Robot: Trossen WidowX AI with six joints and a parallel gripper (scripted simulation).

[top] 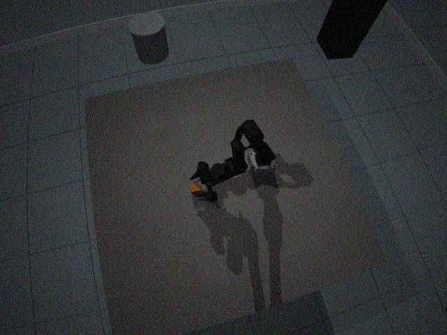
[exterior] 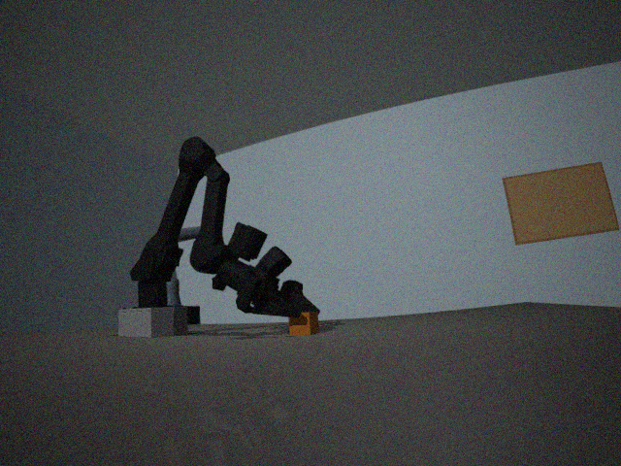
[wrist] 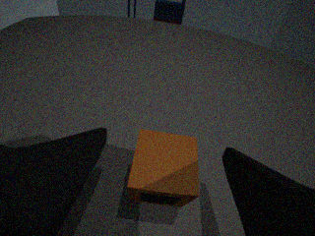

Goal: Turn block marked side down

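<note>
Right now the orange block is 2 cm behind my gripper tip and 2 cm below it.
</note>
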